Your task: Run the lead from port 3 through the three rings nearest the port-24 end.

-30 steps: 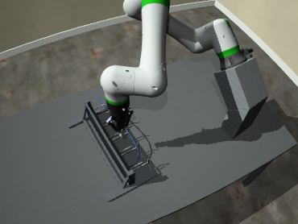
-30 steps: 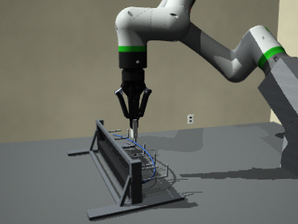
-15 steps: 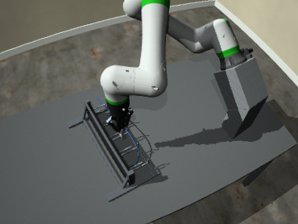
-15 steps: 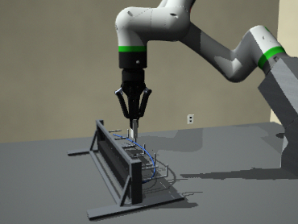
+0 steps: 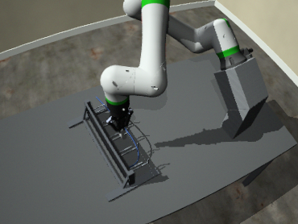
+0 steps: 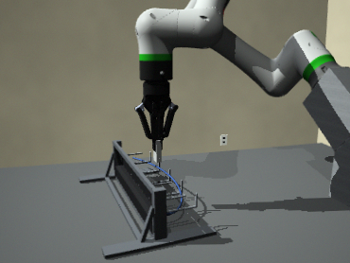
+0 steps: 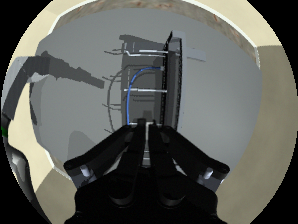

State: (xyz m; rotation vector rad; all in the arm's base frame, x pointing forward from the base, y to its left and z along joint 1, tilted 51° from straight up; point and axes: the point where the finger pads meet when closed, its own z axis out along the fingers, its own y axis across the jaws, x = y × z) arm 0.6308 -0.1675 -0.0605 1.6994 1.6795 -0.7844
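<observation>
Right now my hand is 11 cm above the rack, 6 cm short of it and 5 cm to the left of it.
</observation>
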